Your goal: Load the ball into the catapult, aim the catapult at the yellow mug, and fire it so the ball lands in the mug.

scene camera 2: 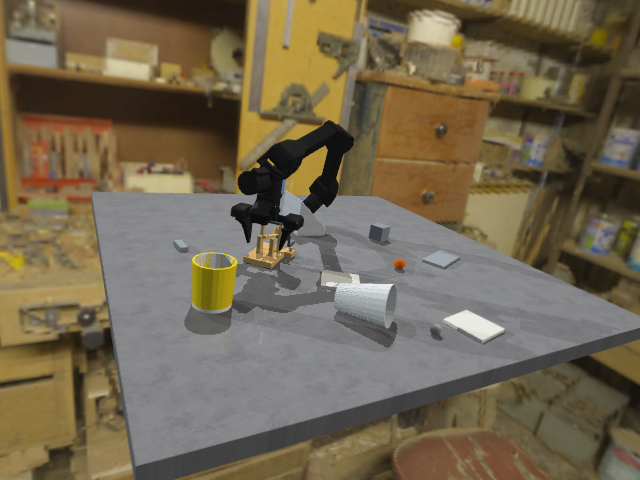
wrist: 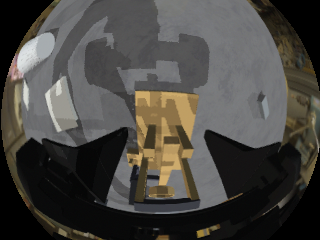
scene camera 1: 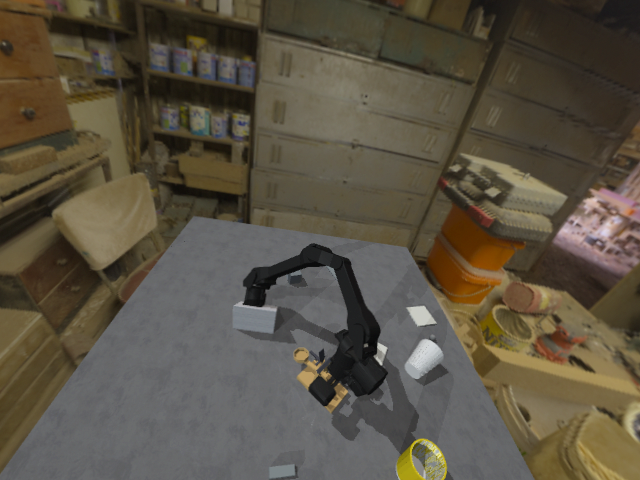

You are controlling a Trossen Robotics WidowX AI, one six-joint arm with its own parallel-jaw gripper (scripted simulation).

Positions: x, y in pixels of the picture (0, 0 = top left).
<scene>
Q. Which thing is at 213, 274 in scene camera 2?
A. A yellow mug.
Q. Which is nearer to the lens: the wooden catapult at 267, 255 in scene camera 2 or the white cup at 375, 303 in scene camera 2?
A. The white cup.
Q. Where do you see a white cup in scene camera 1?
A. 427, 355
</scene>
